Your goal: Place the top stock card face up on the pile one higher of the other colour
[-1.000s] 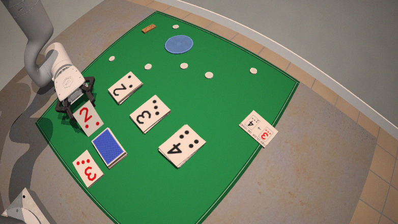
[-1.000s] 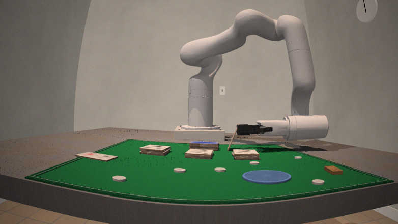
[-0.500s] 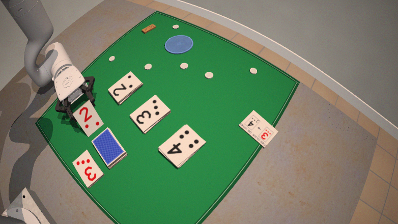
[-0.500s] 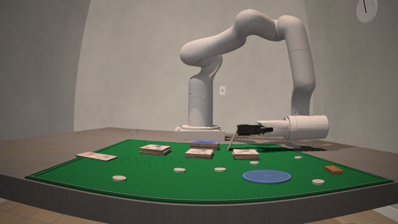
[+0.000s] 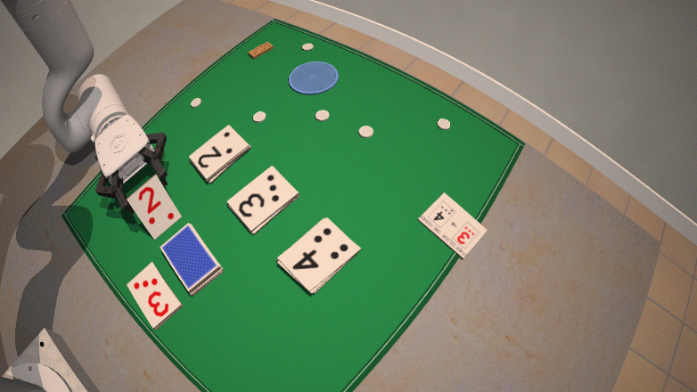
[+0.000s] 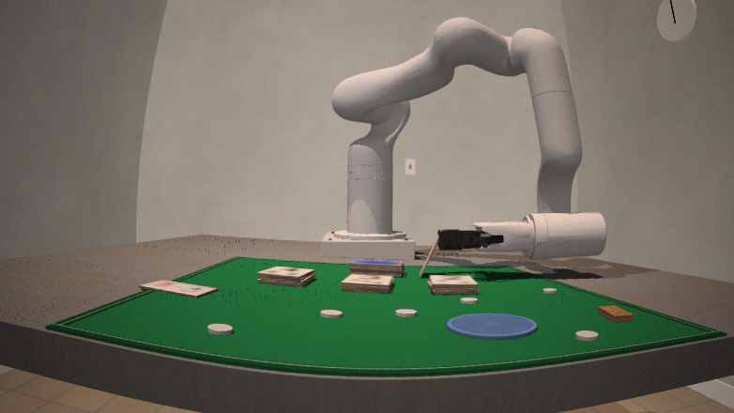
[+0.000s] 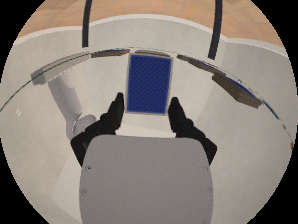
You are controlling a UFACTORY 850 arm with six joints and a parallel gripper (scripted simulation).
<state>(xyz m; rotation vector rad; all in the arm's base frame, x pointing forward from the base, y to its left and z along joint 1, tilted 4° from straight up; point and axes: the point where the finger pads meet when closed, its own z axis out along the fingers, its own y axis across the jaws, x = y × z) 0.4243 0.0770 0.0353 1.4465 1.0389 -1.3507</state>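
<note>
The card lies 2 cm to the right of my hand, 2 cm below it and 1 cm behind it. The rest, counted from my hand: green card cloth 15 cm ahead, 13 cm to the right, 8 cm below.
</note>
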